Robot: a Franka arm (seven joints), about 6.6 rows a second.
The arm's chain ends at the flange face. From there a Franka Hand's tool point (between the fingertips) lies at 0.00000 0.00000 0.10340 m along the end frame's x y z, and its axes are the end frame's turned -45 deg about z.
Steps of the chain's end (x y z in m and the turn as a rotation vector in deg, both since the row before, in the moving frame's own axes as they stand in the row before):
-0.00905, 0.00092, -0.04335, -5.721, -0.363, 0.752
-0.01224, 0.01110, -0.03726, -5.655, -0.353, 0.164
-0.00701, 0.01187, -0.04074, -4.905, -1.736, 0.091
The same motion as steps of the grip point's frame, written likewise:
-0.01485, 0.00103, -0.04387, -3.789, -4.302, 0.752
-0.02417, 0.00594, -0.03777, -3.749, -4.248, 0.164
-0.02182, 0.00747, -0.04117, -2.241, -4.696, 0.091

